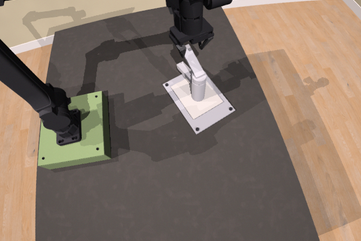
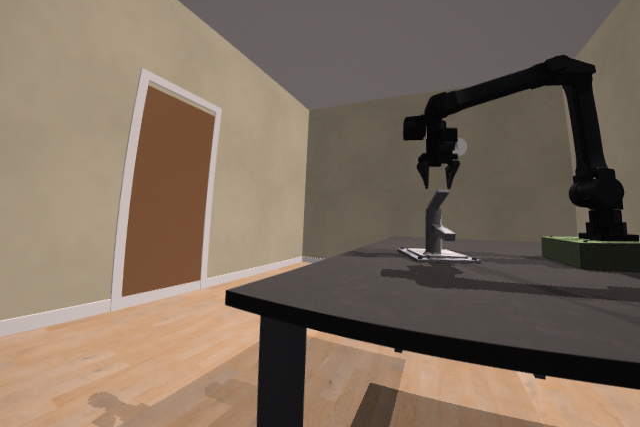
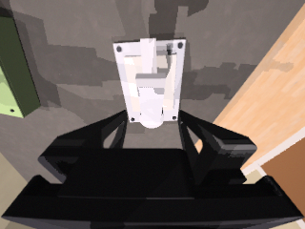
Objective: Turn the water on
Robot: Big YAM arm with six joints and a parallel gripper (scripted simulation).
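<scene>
The lever lies 10 mm to the right of my hand and 40 mm below it. Round my hand: grey tap: 10 mm ahead, 30 mm to the right, 100 mm below.
</scene>
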